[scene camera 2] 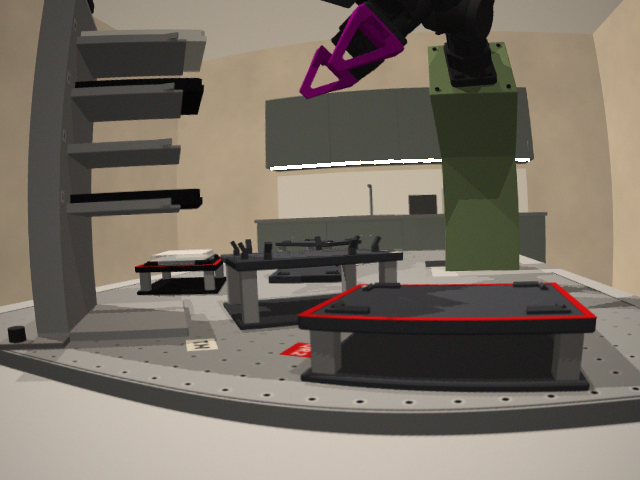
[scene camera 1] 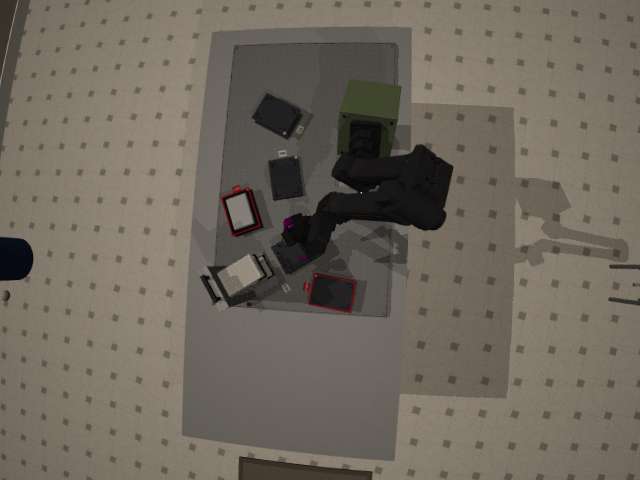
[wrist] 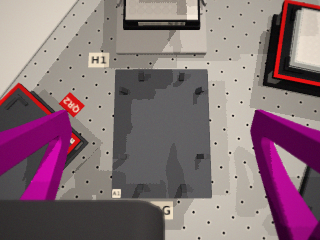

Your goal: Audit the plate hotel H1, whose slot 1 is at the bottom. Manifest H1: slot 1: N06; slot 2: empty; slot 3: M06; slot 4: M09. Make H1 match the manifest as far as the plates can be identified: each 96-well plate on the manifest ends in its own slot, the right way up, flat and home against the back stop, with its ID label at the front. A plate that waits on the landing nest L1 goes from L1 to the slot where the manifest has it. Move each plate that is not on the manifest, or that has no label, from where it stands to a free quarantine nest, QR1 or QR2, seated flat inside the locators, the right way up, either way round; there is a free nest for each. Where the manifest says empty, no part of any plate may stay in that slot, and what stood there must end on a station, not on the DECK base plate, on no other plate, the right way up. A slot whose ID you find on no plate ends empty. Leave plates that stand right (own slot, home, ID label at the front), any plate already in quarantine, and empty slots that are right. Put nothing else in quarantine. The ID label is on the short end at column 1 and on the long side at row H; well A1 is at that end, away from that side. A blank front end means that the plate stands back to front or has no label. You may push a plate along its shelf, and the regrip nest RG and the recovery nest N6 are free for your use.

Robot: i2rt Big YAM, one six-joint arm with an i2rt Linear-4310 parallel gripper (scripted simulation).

Labels:
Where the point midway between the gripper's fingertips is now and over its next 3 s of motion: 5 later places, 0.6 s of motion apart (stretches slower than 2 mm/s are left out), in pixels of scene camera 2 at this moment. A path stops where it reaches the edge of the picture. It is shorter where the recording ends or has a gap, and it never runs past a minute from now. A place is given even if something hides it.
The gripper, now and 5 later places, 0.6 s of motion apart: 316, 82; 309, 102; 290, 102; 271, 101; 252, 100; 232, 101

